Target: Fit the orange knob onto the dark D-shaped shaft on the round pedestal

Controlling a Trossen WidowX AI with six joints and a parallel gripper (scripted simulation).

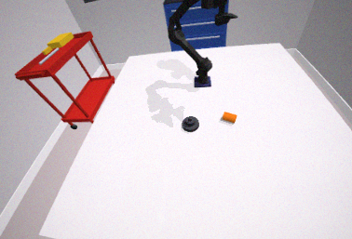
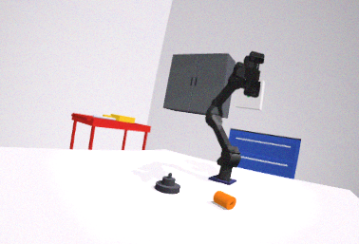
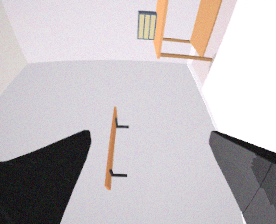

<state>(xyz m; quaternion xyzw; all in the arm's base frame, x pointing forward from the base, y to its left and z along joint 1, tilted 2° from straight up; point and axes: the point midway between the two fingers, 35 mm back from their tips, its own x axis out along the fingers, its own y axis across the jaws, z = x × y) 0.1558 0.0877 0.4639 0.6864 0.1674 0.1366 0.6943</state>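
Now: the orange knob 15 cm ahead of my gripper tip, 3 cm to the right of it and 45 cm below it. Round my gripper tip: round dark pedestal (15 cm ahead, 22 cm to the right, 44 cm below).
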